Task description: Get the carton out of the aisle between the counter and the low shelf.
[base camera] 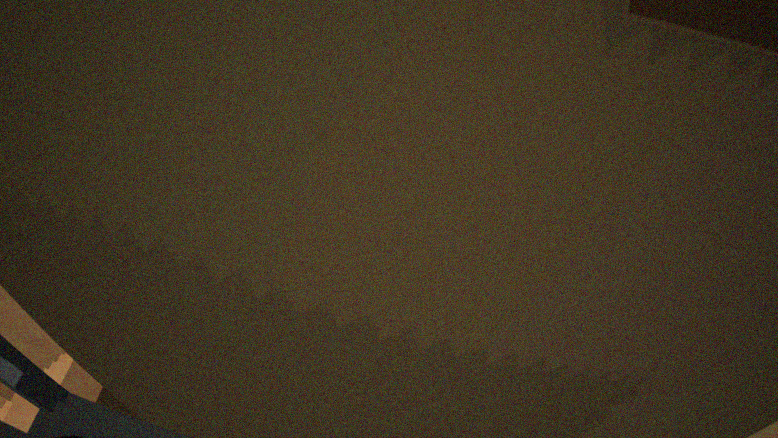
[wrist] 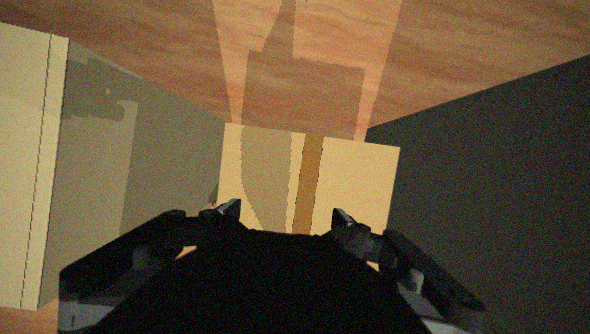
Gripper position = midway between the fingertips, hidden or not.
my gripper: wrist 286,213; not seen in the base camera view (out of frame)
tan carton: base camera 221,218; wrist 288,182
